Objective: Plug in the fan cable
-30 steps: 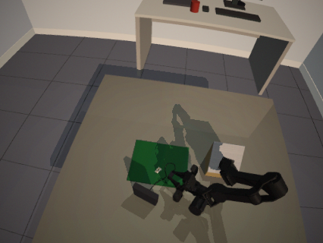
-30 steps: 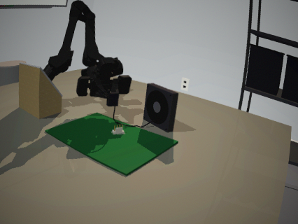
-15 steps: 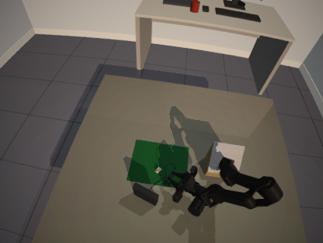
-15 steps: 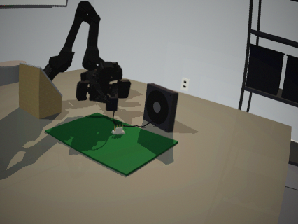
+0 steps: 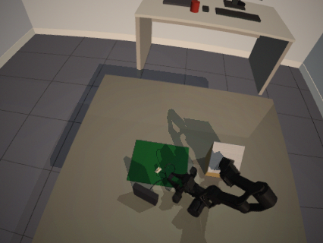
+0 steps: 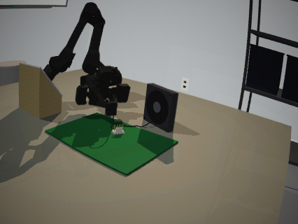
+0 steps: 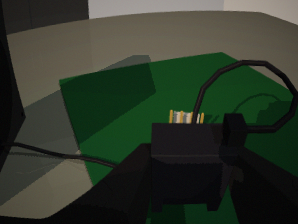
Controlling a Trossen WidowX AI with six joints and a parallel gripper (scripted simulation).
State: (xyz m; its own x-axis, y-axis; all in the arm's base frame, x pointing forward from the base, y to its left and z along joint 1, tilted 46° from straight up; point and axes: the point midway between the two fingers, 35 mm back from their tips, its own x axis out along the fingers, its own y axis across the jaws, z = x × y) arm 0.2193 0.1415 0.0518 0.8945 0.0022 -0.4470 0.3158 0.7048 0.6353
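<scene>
Right now the green board is 8 cm to the right of my gripper tip, 7 cm below it and 7 cm ahead of it. From my gripper tip the other things lie so: black fan 11 cm to the left, 8 cm ahead; black plug 1 cm below.
</scene>
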